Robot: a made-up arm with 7 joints.
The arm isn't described. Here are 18 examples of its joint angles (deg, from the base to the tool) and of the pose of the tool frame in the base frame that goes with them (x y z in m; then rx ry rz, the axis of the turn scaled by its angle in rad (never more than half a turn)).
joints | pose
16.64 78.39 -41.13 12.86 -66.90 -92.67 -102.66 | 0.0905 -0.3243 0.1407 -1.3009 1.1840 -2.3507
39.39 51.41 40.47 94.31 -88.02 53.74 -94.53 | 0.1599 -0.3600 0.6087 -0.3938 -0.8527 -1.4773
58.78 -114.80 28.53 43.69 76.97 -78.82 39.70 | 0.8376 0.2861 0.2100 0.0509 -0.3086 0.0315
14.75 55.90 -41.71 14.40 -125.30 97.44 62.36 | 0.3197 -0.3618 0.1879 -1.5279 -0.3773 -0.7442
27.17 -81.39 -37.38 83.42 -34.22 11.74 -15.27 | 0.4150 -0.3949 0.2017 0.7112 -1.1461 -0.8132
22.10 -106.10 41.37 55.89 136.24 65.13 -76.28 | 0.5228 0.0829 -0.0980 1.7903 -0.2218 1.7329
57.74 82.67 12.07 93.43 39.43 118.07 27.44 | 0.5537 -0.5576 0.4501 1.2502 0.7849 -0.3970
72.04 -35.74 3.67 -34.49 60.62 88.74 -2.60 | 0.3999 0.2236 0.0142 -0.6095 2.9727 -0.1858
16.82 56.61 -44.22 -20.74 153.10 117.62 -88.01 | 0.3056 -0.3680 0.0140 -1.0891 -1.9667 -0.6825
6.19 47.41 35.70 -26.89 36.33 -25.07 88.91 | 0.0625 -0.1932 0.2872 -0.9260 0.7495 0.9097
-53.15 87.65 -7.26 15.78 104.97 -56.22 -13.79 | 0.0232 -0.0738 0.8331 -0.2834 2.2987 0.3953
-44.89 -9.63 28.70 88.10 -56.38 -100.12 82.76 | -0.0992 -0.3201 0.2824 0.8982 1.5215 -0.8917
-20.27 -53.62 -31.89 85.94 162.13 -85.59 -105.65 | 0.2559 -0.7068 0.4834 -1.2439 0.3989 0.7378
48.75 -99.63 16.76 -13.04 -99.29 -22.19 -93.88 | 0.6644 -0.1701 0.0020 -0.8460 -0.1893 -0.1671
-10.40 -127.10 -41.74 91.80 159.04 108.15 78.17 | 0.2689 -0.5458 0.5145 0.1258 -0.4597 2.5381
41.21 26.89 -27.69 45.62 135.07 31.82 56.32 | 0.1775 -0.4779 0.1570 -1.6028 0.8156 -2.4010
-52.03 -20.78 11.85 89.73 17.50 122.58 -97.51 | -0.0730 -0.2507 0.5429 1.9602 -1.0083 0.0964
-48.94 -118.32 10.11 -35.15 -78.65 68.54 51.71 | 0.6197 -0.3570 0.5289 -1.8618 1.9165 0.7112
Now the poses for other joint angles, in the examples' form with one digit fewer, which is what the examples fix.
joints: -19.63 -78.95 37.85 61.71 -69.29 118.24 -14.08
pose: 0.363 -0.205 -0.001 0.486 2.698 0.908
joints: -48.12 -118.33 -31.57 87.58 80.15 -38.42 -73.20
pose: 0.442 -0.609 0.523 -0.879 -0.643 -0.063
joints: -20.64 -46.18 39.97 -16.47 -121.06 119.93 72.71
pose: 0.319 -0.362 0.166 0.506 0.134 2.451
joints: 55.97 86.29 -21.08 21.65 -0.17 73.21 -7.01
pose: 0.237 -0.421 0.261 1.724 0.292 -0.546
